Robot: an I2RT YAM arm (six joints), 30 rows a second.
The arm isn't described. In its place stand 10 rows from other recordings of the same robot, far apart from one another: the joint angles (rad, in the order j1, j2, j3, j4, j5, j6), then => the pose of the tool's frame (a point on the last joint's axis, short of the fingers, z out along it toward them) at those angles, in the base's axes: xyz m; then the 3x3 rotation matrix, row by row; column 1 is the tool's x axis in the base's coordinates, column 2 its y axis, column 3 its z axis.
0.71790 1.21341 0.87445 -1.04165 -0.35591 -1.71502 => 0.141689 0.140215 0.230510; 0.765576 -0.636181 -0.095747; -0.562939 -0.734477 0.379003; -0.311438 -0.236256 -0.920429
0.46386 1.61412 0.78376 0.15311 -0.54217 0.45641 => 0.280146 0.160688 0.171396; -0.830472 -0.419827 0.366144; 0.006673 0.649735 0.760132; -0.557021 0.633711 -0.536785
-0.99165 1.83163 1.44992 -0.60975 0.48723 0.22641 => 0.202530 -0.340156 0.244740; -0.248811 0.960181 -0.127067; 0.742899 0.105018 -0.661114; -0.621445 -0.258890 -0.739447
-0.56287 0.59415 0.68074 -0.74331 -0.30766 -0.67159 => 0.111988 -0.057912 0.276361; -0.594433 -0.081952 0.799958; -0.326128 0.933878 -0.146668; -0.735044 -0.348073 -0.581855
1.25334 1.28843 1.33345 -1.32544 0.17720 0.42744 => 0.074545 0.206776 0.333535; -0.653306 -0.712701 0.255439; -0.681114 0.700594 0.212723; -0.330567 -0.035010 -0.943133
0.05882 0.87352 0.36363 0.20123 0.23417 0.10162 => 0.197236 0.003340 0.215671; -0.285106 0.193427 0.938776; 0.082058 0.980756 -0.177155; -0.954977 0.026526 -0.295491
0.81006 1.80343 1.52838 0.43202 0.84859 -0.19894 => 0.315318 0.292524 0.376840; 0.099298 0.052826 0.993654; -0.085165 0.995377 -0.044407; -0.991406 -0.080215 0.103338
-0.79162 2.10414 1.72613 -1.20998 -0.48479 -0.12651 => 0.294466 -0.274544 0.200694; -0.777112 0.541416 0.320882; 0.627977 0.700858 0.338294; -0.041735 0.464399 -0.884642
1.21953 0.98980 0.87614 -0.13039 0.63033 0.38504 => 0.097134 0.204077 0.341179; -0.288030 -0.489351 0.823149; 0.095837 0.840531 0.533220; -0.952814 0.232472 -0.195200
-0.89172 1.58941 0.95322 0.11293 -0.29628 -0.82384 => 0.228682 -0.266776 0.226162; -0.642785 0.167440 0.747524; -0.320988 0.827151 -0.461289; -0.695553 -0.536456 -0.477934
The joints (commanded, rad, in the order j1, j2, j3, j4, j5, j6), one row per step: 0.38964, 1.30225, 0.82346, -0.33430, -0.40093, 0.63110; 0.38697, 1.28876, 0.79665, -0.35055, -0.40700, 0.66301; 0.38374, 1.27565, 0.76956, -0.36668, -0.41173, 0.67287; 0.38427, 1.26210, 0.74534, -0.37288, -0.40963, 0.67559; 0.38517, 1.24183, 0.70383, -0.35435, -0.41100, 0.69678; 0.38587, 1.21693, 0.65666, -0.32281, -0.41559, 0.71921; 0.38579, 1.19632, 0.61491, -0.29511, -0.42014, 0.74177; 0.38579, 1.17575, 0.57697, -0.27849, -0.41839, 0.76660; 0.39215, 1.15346, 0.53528, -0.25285, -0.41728, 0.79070; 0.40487, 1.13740, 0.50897, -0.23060, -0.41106, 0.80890; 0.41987, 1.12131, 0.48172, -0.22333, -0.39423, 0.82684; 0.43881, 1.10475, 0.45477, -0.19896, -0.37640, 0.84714; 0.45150, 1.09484, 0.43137, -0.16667, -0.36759, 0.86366; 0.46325, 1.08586, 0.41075, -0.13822, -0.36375, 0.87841; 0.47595, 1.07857, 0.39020, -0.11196, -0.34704, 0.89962; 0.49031, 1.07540, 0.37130, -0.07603, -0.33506, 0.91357
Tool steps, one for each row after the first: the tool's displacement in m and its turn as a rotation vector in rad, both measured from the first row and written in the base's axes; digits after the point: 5 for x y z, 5 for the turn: -0.00590, -0.00297, -0.00630, 0.00657, 0.04818, -0.02017; -0.01181, -0.00609, -0.01274, 0.00239, 0.08323, -0.02736; -0.01694, -0.00810, -0.01757, -0.00448, 0.09977, -0.03040; -0.02339, -0.01042, -0.02455, 0.00406, 0.11525, -0.04330; -0.03017, -0.01283, -0.03143, 0.02004, 0.12153, -0.05475; -0.03607, -0.01509, -0.03791, 0.03503, 0.13047, -0.06702; -0.04215, -0.01762, -0.04414, 0.04383, 0.14544, -0.08529; -0.04890, -0.01892, -0.05061, 0.05523, 0.15398, -0.09591; -0.05355, -0.01814, -0.05400, 0.06302, 0.15228, -0.09928; -0.05943, -0.01788, -0.05886, 0.05702, 0.16090, -0.10852; -0.06437, -0.01651, -0.06240, 0.05953, 0.15456, -0.11514; -0.06743, -0.01545, -0.06544, 0.06929, 0.14501, -0.11878; -0.07031, -0.01438, -0.06801, 0.08075, 0.13820, -0.11867; -0.07310, -0.01360, -0.07113, 0.08596, 0.13369, -0.13141; -0.07513, -0.01192, -0.07366, 0.09490, 0.12069, -0.13369
